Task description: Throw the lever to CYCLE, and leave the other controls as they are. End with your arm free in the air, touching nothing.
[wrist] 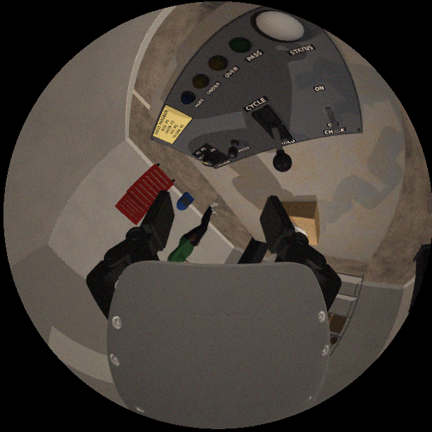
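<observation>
The lever's black ball knob (282, 161) stands out past the HOLD end of its dark slot plate (263, 114) in the wrist view. The lever leans towards HOLD, away from the CYCLE label (256, 104); its tip partly covers the HOLD label. My gripper (218, 204) is open and empty, with its fingers below the panel's lower edge in the view. The knob lies above the right finger in the view, with a visible gap between them. The grey control panel (310, 110) fills the upper part of the view.
A toggle switch (328, 112) stands right of the lever, by ON and CHECK. A small black MODE knob (233, 151) and a selector (207, 154) are on the left. Coloured buttons, a round white STATUS lamp (279, 26) and a yellow note (171, 124) are on the panel. A cardboard box (306, 215) lies beyond the right finger.
</observation>
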